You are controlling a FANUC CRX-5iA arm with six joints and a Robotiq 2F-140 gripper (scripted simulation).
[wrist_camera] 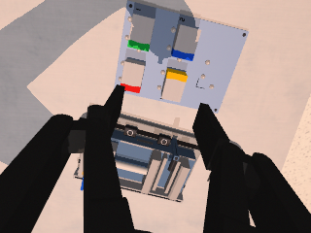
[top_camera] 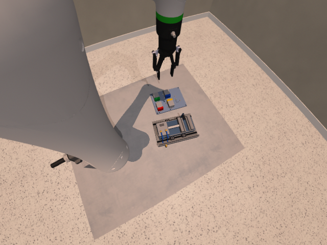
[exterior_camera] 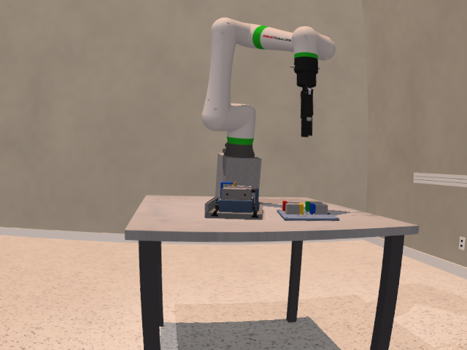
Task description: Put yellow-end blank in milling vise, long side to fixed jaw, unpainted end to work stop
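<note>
The yellow-ended blank lies 29 cm below my hand, 6 cm to the right of it and 3 cm ahead of it. Also, from my hand: blue-ended blank (29 cm below, 6 cm ahead, 3 cm to the left); green-ended blank (29 cm below, 6 cm to the left, 3 cm behind); red-ended blank (29 cm below, 6 cm behind, 3 cm to the right).
</note>
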